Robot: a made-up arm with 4 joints.
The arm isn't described. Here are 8 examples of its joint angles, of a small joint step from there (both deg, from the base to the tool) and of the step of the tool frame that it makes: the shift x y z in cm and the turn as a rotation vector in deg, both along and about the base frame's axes.
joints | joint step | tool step
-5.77 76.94 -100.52 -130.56 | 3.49 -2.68 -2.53 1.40 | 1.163 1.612 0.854 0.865 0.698 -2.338
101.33 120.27 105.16 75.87 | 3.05 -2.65 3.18 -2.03 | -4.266 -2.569 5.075 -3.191 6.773 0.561
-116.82 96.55 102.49 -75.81 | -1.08 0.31 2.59 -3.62 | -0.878 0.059 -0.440 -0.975 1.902 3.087
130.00 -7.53 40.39 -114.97 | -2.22 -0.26 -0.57 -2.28 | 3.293 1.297 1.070 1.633 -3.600 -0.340
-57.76 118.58 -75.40 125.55 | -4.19 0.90 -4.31 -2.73 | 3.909 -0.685 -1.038 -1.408 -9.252 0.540
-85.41 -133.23 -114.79 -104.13 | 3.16 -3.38 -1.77 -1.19 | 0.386 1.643 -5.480 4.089 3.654 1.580
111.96 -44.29 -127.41 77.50 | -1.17 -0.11 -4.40 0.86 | -3.264 -0.791 2.141 1.724 1.432 3.201
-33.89 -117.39 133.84 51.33 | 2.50 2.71 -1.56 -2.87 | -3.779 -1.333 -2.423 -1.415 4.822 -0.016
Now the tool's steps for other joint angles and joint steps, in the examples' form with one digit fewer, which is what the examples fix.
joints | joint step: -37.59 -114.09 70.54 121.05 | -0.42 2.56 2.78 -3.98
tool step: 0.08 -0.09 -5.78 -5.93 -1.51 0.20
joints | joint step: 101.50 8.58 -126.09 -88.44 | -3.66 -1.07 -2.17 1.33
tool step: 1.17 -1.44 -3.17 0.07 -5.01 2.02
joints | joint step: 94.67 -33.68 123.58 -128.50 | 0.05 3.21 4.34 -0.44
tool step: -4.15 -0.08 -3.03 2.66 -2.56 -3.72
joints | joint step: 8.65 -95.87 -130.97 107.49 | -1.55 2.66 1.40 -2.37
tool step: 1.47 1.49 2.68 1.83 -3.09 0.89
